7 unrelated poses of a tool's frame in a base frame.
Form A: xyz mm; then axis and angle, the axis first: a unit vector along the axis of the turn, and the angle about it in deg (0 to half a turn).
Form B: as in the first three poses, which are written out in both.
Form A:
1: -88 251 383 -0.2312 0.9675 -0.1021 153.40
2: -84 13 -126 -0.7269 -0.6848 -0.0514 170.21
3: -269 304 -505 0.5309 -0.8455 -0.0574 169.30
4: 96 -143 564 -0.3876 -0.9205 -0.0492 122.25
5: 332 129 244 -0.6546 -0.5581 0.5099 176.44
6: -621 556 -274 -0.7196 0.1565 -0.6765 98.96
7: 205 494 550 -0.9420 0.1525 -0.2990 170.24
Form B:
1: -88 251 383; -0.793 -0.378 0.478; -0.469 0.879 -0.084; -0.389 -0.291 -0.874
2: -84 13 -126; 0.064 0.997 -0.042; 0.980 -0.054 0.193; 0.191 -0.054 -0.980
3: -269 304 -505; -0.424 -0.879 -0.217; -0.901 0.435 -0.002; 0.097 0.195 -0.976
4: 96 -143 564; -0.303 0.589 -0.749; 0.506 0.766 0.397; 0.808 -0.258 -0.530
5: 332 129 244; -0.142 0.698 -0.702; 0.762 -0.376 -0.528; -0.632 -0.609 -0.479
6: -621 556 -274; 0.443 0.538 0.717; -0.798 -0.127 0.588; 0.408 -0.833 0.373
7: 205 494 550; 0.776 -0.235 0.585; -0.336 -0.939 0.069; 0.533 -0.250 -0.808
